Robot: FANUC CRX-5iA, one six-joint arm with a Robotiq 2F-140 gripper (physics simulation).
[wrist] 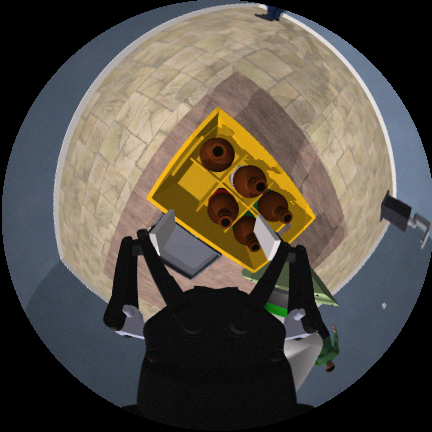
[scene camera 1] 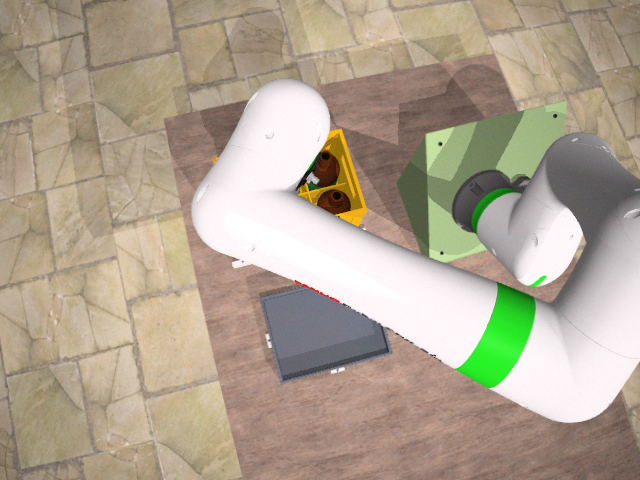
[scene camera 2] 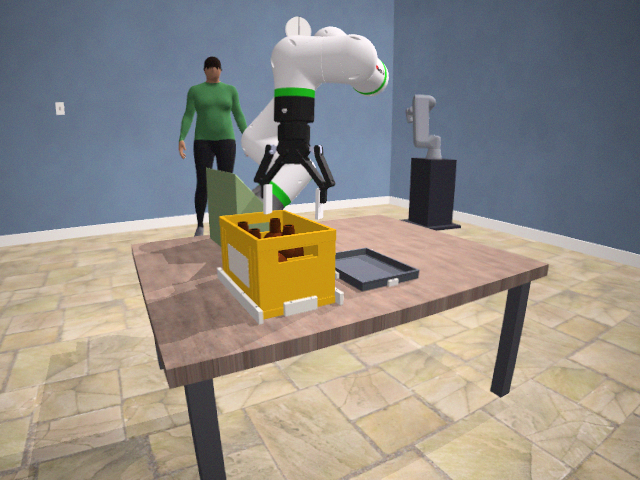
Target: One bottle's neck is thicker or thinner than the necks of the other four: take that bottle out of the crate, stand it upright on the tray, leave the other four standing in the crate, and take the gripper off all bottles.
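Frame: origin at the arm's base, x up, y back, z right, level; centimetres.
Seen in the pictures: gripper, fingertip midpoint: (wrist: 215,220) (scene camera 2: 292,215); arm's base at its link origin: (wrist: 285,291) (scene camera 1: 482,200) (scene camera 2: 259,209).
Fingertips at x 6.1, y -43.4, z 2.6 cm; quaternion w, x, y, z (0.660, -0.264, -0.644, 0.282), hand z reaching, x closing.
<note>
Pixels of each thing's middle, then the offset from my fingertips to it. "*": a spot on its surface instead.
- yellow crate at the middle of its body: (scene camera 1: 289,197) (wrist: 234,195) (scene camera 2: 273,257) dy +1.9, dx -10.4, dz +4.4 cm
- dark grey tray at a spot on its surface: (scene camera 1: 315,330) * dy +4.2, dx -18.6, dz -24.2 cm
The yellow crate (scene camera 1: 360,215) (scene camera 2: 295,284) (wrist: 245,139) stands on the table. In the wrist view it holds several brown bottles: one (wrist: 216,162) at the upper left, one (wrist: 246,179) near the middle, one (wrist: 222,206) at the lower left, one (wrist: 272,204) at the right and one (wrist: 244,231) at the bottom, partly behind a fingertip. I cannot tell which neck differs. The dark grey tray (scene camera 1: 315,330) (scene camera 2: 369,266) (wrist: 189,251) holds no bottle in the visible part. My gripper (scene camera 2: 293,201) (wrist: 215,220) is wide open and empty, its fingertips above the bottle necks. The arm hides it in scene camera 1.
White stops (scene camera 2: 300,305) stand around the crate's foot. The green base mount (scene camera 1: 465,155) (scene camera 2: 222,204) is at the arm's base, behind the crate in scene camera 2. The white arm (scene camera 1: 361,258) covers part of the crate and tray. A person (scene camera 2: 213,111) stands behind the table.
</note>
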